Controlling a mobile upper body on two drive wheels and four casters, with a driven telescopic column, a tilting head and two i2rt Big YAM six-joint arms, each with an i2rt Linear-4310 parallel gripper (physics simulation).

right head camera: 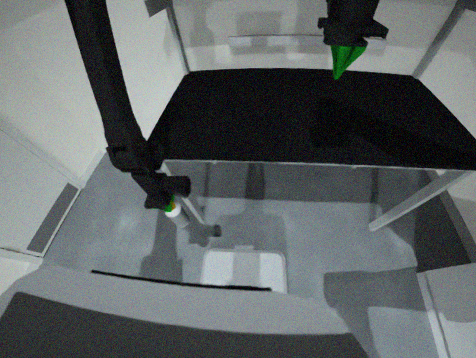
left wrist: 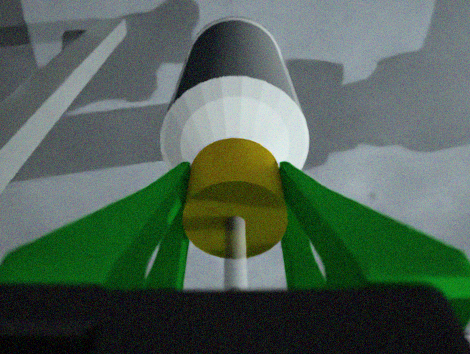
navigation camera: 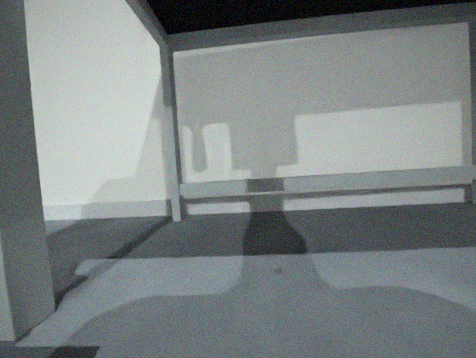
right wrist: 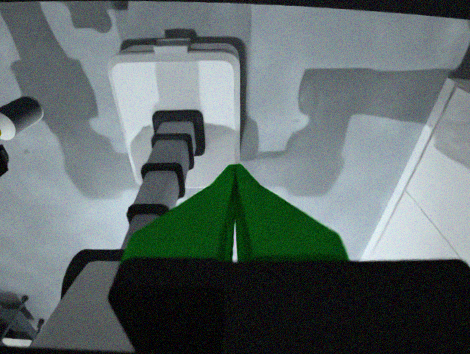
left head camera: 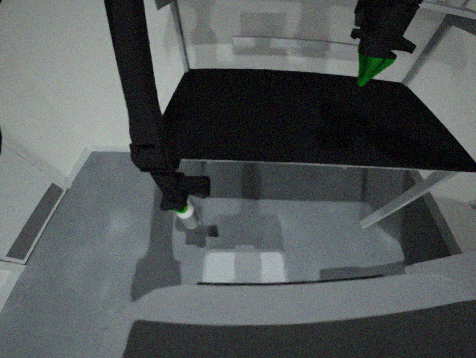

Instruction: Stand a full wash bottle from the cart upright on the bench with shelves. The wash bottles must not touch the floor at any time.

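Frame: origin at the left arm's base, x back, y left, z down, level; centimetres.
Where they show: left gripper, fingertip midpoint: (right head camera: 170, 207) (left wrist: 234, 176) (left head camera: 183, 208); right gripper, fingertip midpoint: (right head camera: 335, 78) (right wrist: 235, 175) (left head camera: 359, 85).
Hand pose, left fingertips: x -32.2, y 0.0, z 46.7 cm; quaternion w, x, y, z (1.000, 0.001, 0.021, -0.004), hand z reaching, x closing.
Things, the pixels of their top centre, and the offset from my left fingertips. "pt": a spot on its surface instead. Level surfaces: height alone.
- wash bottle, middle of its top: (left wrist: 235, 332) (left head camera: 176, 199) (right head camera: 161, 199) dx -0.2, dy +0.8, dz -5.6 cm
- bench, its level: dz -2.4 cm
- sloping bench leg, surface spot: (right head camera: 420, 202) (left head camera: 409, 200) pt dx -18.8, dy -126.9, dz +35.5 cm
A wash bottle (left head camera: 185, 214) (right head camera: 173, 212) (left wrist: 235, 105) with a white shoulder, a dark body and a yellow cap hangs in front of the bench's near edge; part of it also shows in the right wrist view (right wrist: 20, 116). My left gripper (left head camera: 183, 208) (right head camera: 169, 205) (left wrist: 234, 176) is shut on its yellow cap. The bench (left head camera: 280, 117) (right head camera: 285, 117) has a black top; its frame shows in the navigation camera (navigation camera: 320, 46). My right gripper (left head camera: 360, 84) (right head camera: 337, 77) (right wrist: 235, 175) is shut and empty, to the right in both head views. The cart cannot be made out.
The robot's white base (left head camera: 215, 265) (right head camera: 215, 265) (right wrist: 220, 90) stands below the near edge. A sloping bench leg (left head camera: 410, 200) (right head camera: 420, 202) is at the right. Walls (left head camera: 55, 65) (right head camera: 45, 65) rise at the left. A grey post (navigation camera: 25, 150) stands at the left in the navigation camera.
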